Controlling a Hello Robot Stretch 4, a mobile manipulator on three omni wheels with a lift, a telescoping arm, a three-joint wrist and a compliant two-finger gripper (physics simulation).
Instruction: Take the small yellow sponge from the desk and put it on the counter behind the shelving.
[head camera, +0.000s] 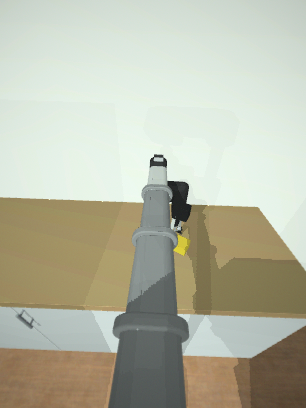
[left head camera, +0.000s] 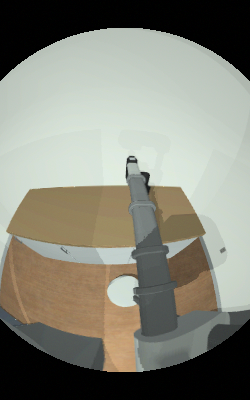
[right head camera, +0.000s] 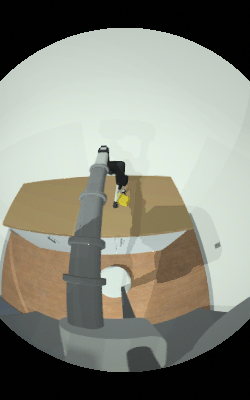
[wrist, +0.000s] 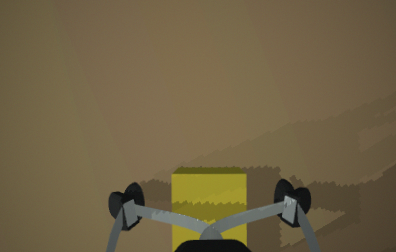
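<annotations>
On a wood-topped counter, (right head camera: 155, 215) and (head camera: 238, 276) are the same spot.
</annotations>
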